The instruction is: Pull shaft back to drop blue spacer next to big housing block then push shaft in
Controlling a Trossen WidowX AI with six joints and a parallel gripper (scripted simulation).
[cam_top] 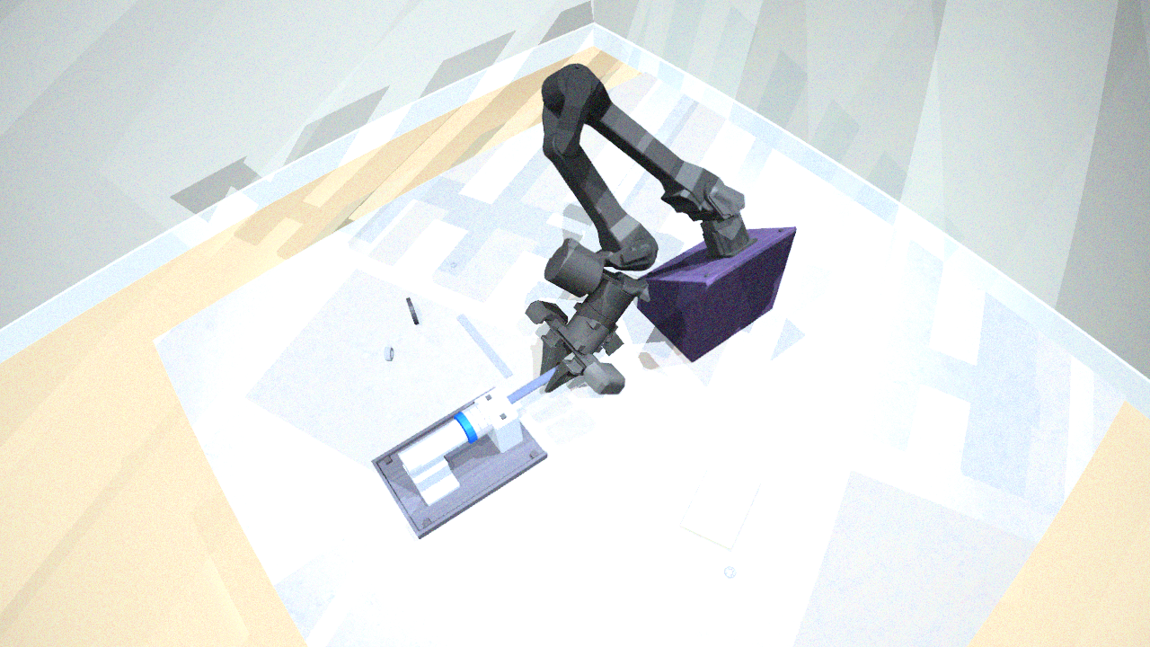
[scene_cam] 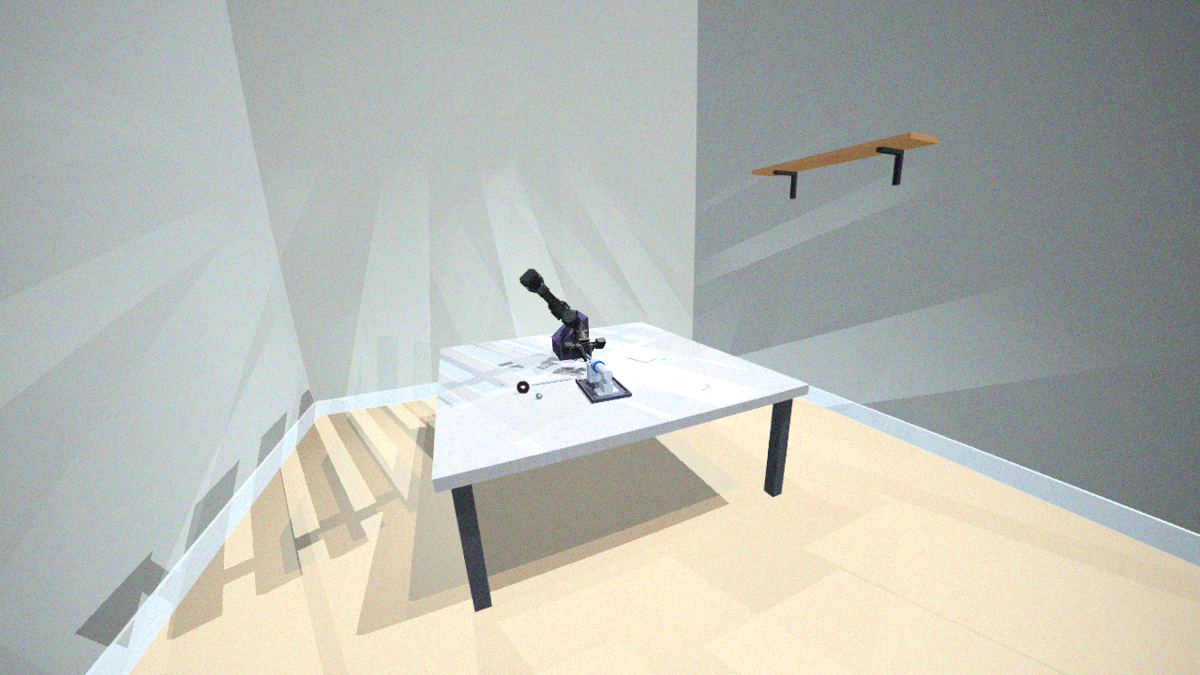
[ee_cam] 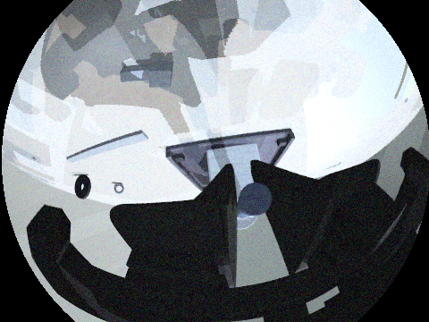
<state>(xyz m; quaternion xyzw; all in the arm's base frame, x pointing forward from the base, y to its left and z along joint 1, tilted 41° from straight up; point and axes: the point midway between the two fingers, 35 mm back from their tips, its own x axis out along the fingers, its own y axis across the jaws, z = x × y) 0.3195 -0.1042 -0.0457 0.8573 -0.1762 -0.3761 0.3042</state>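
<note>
My gripper tip is now 6 cm short of the shaft and 2 cm below it. Round my gripper tip: blue spacer 14 cm ahead, 1 cm to the right, 2 cm above; black ring 6 cm ahead, 29 cm to the right, 3 cm below; thin metal strip 16 cm to the right, 5 cm below.
</note>
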